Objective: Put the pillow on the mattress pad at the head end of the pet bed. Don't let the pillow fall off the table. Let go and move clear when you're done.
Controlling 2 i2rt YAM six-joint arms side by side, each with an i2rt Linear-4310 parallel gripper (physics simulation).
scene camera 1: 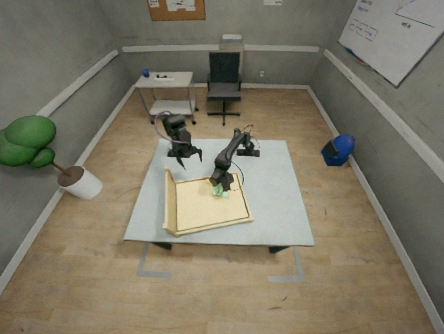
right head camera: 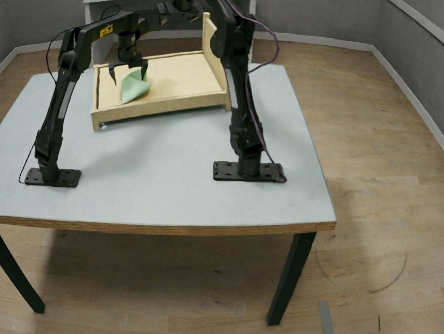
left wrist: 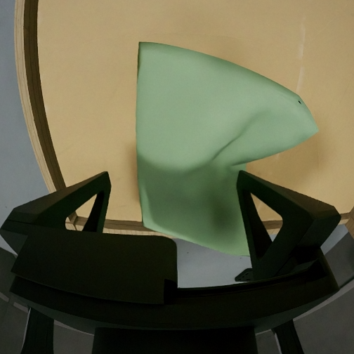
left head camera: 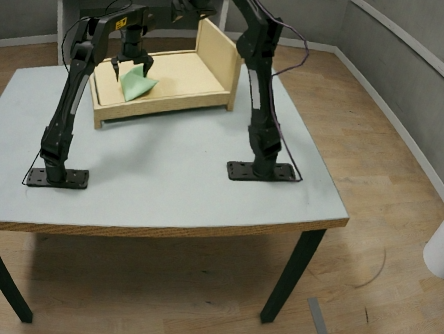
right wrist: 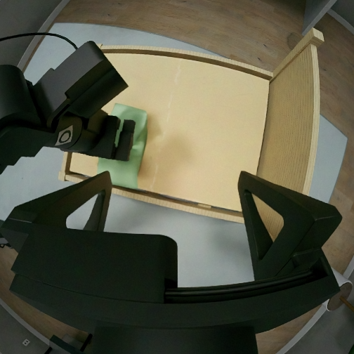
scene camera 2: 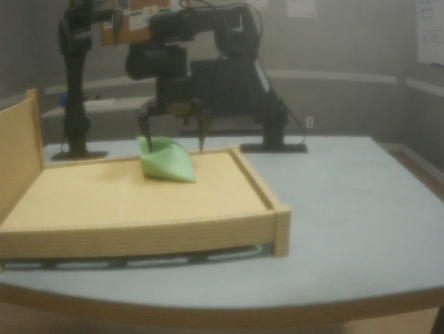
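Observation:
The green pillow (left head camera: 137, 87) (right head camera: 134, 89) (scene camera 2: 170, 162) (left wrist: 185, 110) (right wrist: 141, 132) lies folded and creased on the cream mattress pad (left head camera: 190, 75) (scene camera 2: 120, 200) (right wrist: 220, 125), nearer the low end than the tall headboard (left head camera: 217, 55) (right wrist: 292, 115). One edge reaches over the pet bed's near rail in the left wrist view. My left gripper (left head camera: 131, 77) (scene camera 2: 176, 150) (left wrist: 173, 177) is open, its fingers low around the pillow; one finger overlaps the pillow's edge, and contact is unclear. My right gripper (scene camera 1: 192, 163) (right wrist: 174, 177) is open and empty, raised beside the bed's headboard end.
The wooden bed frame (left head camera: 165, 107) (scene camera 1: 215, 229) stands on the pale table (left head camera: 175, 195) (scene camera 1: 280, 200). The headboard rises at the right in the head views. The left arm reaches over the near rail. A chair (scene camera 1: 224, 90) and a cart (scene camera 1: 170, 79) stand beyond the table.

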